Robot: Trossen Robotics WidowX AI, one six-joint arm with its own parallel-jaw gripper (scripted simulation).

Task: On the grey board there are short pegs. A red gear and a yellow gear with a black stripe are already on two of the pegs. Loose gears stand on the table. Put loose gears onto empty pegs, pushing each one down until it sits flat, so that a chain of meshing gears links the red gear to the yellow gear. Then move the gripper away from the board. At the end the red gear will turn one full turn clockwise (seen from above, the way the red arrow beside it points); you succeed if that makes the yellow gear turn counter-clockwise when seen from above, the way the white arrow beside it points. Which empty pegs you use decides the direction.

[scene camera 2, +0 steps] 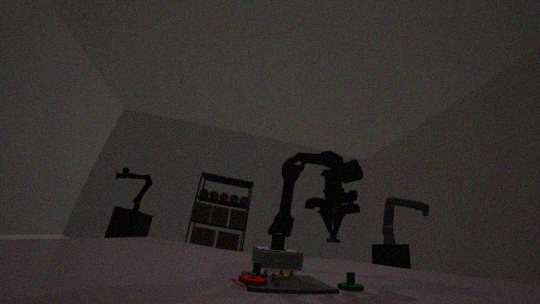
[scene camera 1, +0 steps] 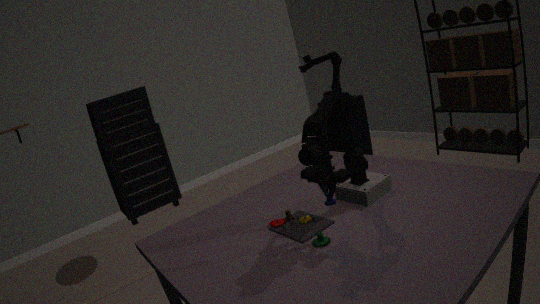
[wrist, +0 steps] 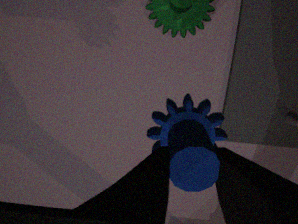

Labels:
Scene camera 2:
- my gripper
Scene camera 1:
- my gripper
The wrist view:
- my gripper
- blue gear: held by my gripper

